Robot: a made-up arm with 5 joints.
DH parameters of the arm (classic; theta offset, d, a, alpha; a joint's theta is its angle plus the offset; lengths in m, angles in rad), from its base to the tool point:
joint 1: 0 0.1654 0 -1.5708
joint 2: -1.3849 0 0.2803 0
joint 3: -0.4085 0 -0.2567 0
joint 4: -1.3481 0 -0.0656 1.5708
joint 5: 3.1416 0.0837 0 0
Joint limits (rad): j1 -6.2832..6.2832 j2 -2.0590..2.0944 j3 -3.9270..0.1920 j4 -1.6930..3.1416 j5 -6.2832..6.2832
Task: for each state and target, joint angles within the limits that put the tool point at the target. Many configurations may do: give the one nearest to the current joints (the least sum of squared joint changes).
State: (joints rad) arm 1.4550 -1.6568 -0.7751 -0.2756 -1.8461
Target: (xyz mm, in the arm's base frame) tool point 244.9 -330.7 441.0
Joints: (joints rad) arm 2.2082 -1.8930 -1.2098 -0.3305 -1.8461
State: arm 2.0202 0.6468 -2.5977 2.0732 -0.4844
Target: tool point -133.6 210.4 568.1
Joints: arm 2.1365 0.0704 -2.4785 2.5545 -0.4844
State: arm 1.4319 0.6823 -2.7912 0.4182 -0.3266
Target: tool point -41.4 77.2 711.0
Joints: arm 2.0630 0.5676 -3.6635 0.0309 -0.3266
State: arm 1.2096 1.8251 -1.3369 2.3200 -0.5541
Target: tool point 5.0 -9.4 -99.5
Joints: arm 2.0595 2.0482 -1.0567 2.2928 -0.5541
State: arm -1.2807 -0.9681 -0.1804 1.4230 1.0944
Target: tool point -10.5 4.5 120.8
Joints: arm -0.4049 -0.5983 0.1920 1.5613 1.0944
